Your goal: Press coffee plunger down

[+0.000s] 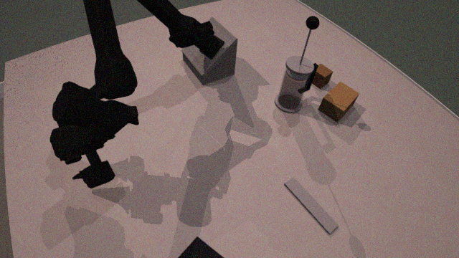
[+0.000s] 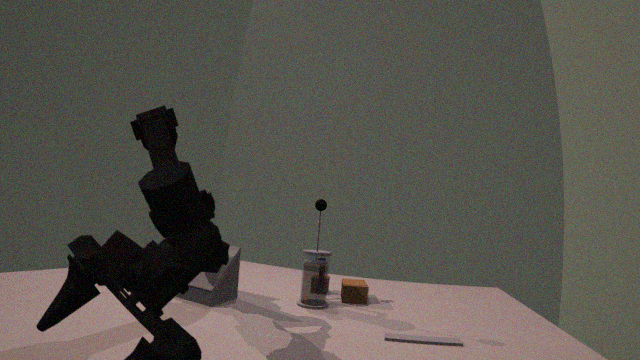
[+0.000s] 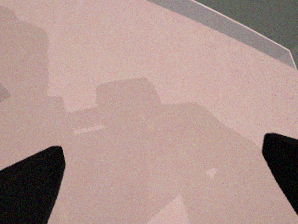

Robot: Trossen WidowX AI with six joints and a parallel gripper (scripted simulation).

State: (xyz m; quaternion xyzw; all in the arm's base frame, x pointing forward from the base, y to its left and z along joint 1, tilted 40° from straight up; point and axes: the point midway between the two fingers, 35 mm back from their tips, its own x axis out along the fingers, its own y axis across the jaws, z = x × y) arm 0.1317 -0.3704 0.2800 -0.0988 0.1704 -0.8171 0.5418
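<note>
My gripper tip is now 61 cm to the right of the glass coffee press, 13 cm short of it and 7 cm below it. Also, from my gripper tip: flat grey strip: 40 cm to the left, 38 cm ahead, 5 cm below.
</note>
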